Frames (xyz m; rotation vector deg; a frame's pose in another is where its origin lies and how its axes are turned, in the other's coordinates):
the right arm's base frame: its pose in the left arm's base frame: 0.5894 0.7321 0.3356 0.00 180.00 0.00
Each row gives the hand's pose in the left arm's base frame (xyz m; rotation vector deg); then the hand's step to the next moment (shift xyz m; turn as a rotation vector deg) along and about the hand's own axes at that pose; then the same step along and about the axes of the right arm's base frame.
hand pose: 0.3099 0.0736 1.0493 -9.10 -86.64 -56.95
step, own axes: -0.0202 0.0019 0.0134 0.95 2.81 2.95
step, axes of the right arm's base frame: 0.0041 0.0188 0.0149 0.68 3.24 -2.56
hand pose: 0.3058 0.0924 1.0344 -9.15 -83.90 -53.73
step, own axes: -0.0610 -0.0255 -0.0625 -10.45 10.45 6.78
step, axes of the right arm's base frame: -0.0423 -0.0285 0.0753 -2.98 15.59 3.53
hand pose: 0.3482 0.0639 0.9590 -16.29 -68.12 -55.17
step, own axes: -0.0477 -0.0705 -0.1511 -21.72 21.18 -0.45
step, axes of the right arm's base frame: -0.0430 -0.1166 0.1209 -15.28 22.65 13.19
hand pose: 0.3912 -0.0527 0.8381 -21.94 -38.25 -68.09
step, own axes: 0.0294 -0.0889 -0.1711 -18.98 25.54 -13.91
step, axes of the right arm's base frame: 0.0301 -0.1546 0.1150 -23.64 14.06 21.20
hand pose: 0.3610 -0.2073 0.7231 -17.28 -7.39 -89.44
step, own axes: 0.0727 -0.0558 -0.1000 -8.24 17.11 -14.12
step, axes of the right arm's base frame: 0.0654 -0.0960 0.0700 -15.37 3.82 17.58
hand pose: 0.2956 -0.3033 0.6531 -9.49 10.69 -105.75
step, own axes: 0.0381 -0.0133 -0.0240 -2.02 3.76 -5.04
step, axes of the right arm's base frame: 0.0281 -0.0319 0.0199 -3.03 1.12 5.76
